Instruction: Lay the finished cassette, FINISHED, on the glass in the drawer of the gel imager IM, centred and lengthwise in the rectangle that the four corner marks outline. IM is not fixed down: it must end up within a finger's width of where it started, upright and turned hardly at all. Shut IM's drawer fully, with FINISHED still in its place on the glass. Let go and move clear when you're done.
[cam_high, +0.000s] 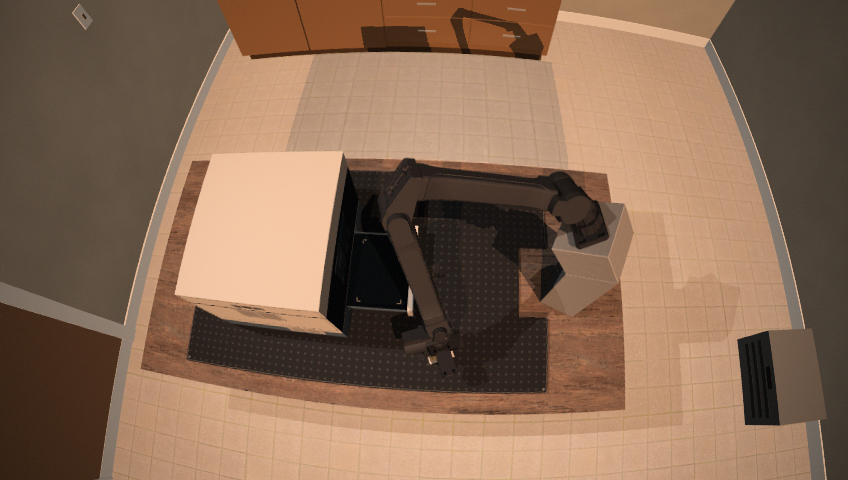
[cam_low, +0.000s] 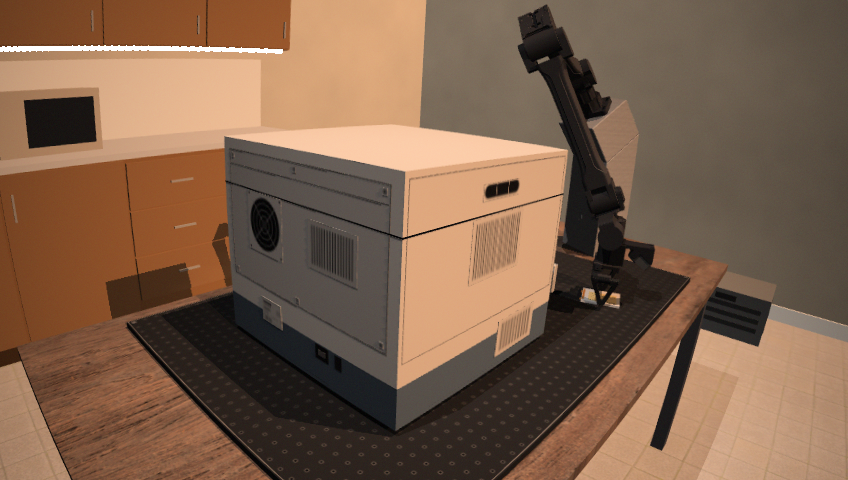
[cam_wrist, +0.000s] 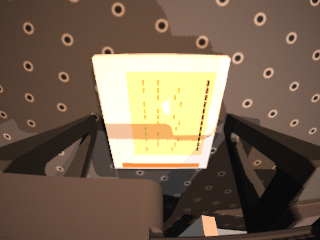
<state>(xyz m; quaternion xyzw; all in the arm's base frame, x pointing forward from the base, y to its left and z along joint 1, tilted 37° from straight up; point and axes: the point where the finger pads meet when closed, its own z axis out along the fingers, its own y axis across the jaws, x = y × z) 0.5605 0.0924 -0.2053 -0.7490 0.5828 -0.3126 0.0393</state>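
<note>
Now: hand 10 mm to the left of the finished cassette and 10 mm above it.
</note>
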